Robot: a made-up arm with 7 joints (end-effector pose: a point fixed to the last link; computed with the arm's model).
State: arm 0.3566 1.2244 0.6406 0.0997 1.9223 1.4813 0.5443
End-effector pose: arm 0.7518 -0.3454 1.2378 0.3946 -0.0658 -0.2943 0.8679
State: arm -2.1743 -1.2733 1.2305 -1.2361 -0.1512 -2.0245 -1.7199
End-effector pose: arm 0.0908 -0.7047 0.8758 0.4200 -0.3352 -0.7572 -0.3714
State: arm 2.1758 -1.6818 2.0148 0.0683 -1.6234 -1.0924 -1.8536
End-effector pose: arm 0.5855 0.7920 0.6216 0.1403 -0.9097 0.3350 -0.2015
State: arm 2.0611 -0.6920 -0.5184 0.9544 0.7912 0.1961 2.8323
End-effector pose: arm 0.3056 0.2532 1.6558 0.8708 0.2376 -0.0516 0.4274
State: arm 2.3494 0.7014 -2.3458 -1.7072 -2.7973 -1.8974 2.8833
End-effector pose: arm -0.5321 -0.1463 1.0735 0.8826 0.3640 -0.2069 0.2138
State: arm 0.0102 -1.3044 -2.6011 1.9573 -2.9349 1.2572 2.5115
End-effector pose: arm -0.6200 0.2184 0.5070 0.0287 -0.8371 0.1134 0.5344
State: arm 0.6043 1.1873 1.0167 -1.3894 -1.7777 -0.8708 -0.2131
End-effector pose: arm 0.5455 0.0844 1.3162 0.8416 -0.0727 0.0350 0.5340
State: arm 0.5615 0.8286 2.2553 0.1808 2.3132 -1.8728 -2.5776
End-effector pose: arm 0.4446 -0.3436 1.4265 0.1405 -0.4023 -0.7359 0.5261
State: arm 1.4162 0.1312 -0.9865 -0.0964 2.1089 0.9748 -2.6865
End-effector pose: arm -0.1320 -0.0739 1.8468 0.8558 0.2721 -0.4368 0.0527
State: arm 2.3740 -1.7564 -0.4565 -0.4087 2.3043 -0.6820 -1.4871
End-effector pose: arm 0.6397 0.7353 0.4509 0.0932 0.7320 0.3348 0.5860
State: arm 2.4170 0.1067 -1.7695 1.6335 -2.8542 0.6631 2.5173
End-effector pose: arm 0.3741 -0.2421 1.3976 0.8854 0.2025 0.4158 -0.0462
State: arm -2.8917 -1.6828 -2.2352 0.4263 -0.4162 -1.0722 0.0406
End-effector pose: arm 0.9383 -0.3003 0.5989 0.8201 -0.1602 0.4635 -0.2949
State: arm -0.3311 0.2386 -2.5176 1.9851 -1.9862 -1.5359 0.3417
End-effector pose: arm -0.2884 0.1796 1.2541 0.2162 -0.1015 0.8669 0.4375
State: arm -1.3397 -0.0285 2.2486 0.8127 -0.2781 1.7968 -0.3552
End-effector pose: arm 0.2196 -0.2725 1.5595 0.2794 0.5154 0.8080 0.0592
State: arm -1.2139 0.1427 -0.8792 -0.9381 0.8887 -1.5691 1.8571
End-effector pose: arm 0.1654 -0.2648 1.5616 0.3778 0.8078 0.1976 -0.4070
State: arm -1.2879 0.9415 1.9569 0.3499 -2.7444 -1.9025 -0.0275
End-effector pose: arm 0.2755 0.5985 1.4213 0.6340 0.6283 -0.1963 0.4058
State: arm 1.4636 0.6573 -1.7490 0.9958 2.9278 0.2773 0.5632
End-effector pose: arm 0.3679 -0.3899 1.5435 0.0720 -0.3726 0.2166 -0.8995
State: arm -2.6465 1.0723 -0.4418 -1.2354 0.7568 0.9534 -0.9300
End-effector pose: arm -0.3180 0.4362 1.5325 0.0359 0.1170 -0.5220 -0.8441
